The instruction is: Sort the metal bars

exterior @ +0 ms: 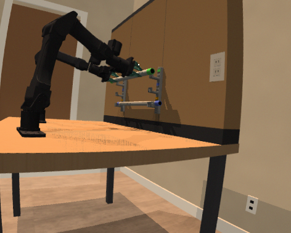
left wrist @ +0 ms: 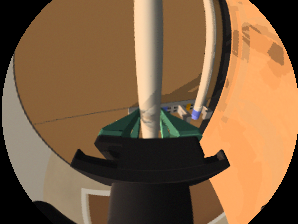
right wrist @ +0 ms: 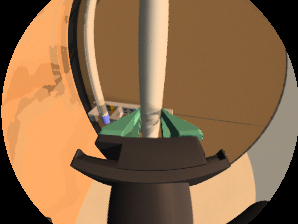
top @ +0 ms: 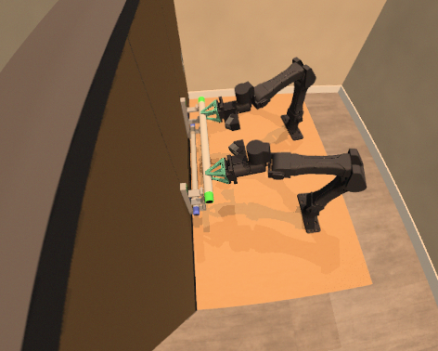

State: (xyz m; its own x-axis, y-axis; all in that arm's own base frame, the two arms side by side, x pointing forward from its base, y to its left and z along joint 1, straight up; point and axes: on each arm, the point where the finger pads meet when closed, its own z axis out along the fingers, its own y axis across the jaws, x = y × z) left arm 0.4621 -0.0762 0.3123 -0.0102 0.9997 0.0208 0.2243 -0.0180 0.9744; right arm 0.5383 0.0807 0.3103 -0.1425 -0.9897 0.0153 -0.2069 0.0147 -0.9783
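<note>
My right gripper is now 150 mm to the right of the green-ended bar and 10 mm past it. Also, from my right hand: wall socket (400 mm to the right, 140 mm ahead, 10 mm below); then brown wall panel (150 mm to the left, 140 mm ahead, 110 mm above); then blue-ended bar (160 mm below, 140 mm to the left, 50 mm ahead).
My left hand is 2 cm short of the green-ended bar and 14 cm to the left of it. Also, from my left hand: wall socket (17 cm ahead, 70 cm to the right, 1 cm below); then brown wall panel (17 cm ahead, 14 cm to the right, 11 cm above); then blue-ended bar (8 cm ahead, 15 cm to the right, 16 cm below).
</note>
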